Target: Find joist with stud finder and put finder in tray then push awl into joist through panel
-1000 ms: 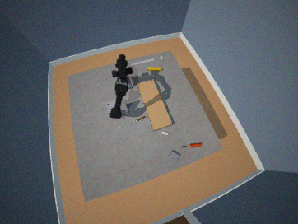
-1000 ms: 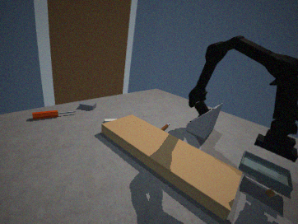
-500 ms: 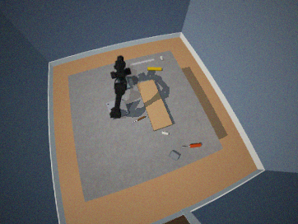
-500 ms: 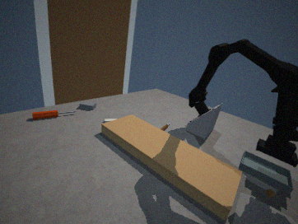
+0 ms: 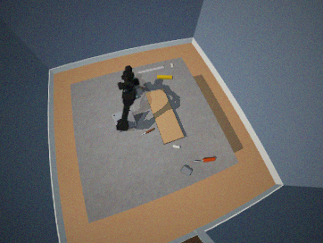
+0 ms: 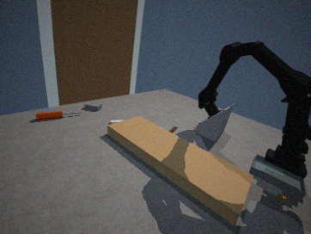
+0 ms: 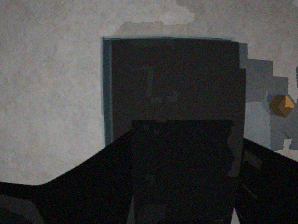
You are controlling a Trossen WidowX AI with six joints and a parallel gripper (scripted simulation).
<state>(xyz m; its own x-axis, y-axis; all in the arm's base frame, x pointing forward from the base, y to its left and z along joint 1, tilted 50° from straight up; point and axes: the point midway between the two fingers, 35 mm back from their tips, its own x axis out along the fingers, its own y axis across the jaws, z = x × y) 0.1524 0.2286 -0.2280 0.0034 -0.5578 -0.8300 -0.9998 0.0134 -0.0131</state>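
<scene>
Now: gripper tip 70 mm above the tray and 10 mm to the left of it. The rest, counted from my gripper tip: yellow bar: 390 mm ahead, 70 mm to the left, 70 mm below; then black stud finder: 20 mm to the right, 20 mm above; then small orange cube: 120 mm ahead, 70 mm below, 10 mm to the left.
</scene>
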